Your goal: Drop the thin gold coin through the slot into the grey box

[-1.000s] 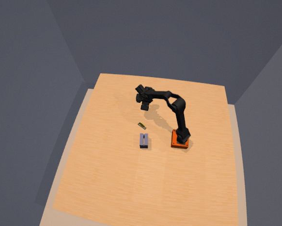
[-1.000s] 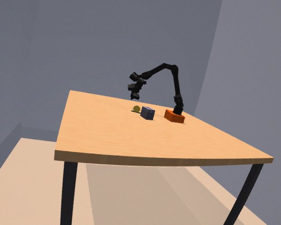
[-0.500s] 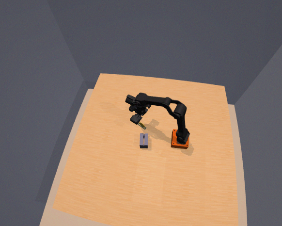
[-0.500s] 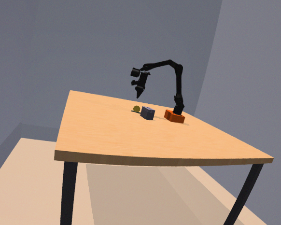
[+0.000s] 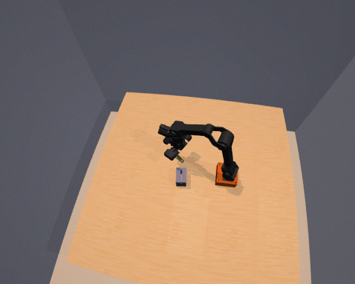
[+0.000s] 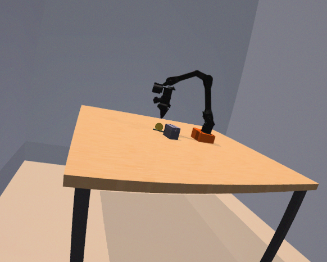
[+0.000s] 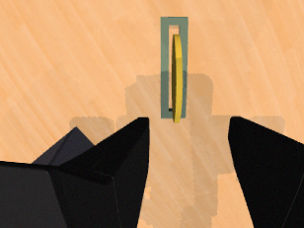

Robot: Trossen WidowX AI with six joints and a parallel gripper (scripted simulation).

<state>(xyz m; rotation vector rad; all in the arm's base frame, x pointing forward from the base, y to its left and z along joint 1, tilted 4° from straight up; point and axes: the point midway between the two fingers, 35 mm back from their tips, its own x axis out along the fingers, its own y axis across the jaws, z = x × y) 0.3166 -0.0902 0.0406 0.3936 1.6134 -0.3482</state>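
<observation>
Right now my gripper tip is 60 mm above the gold coin.
</observation>
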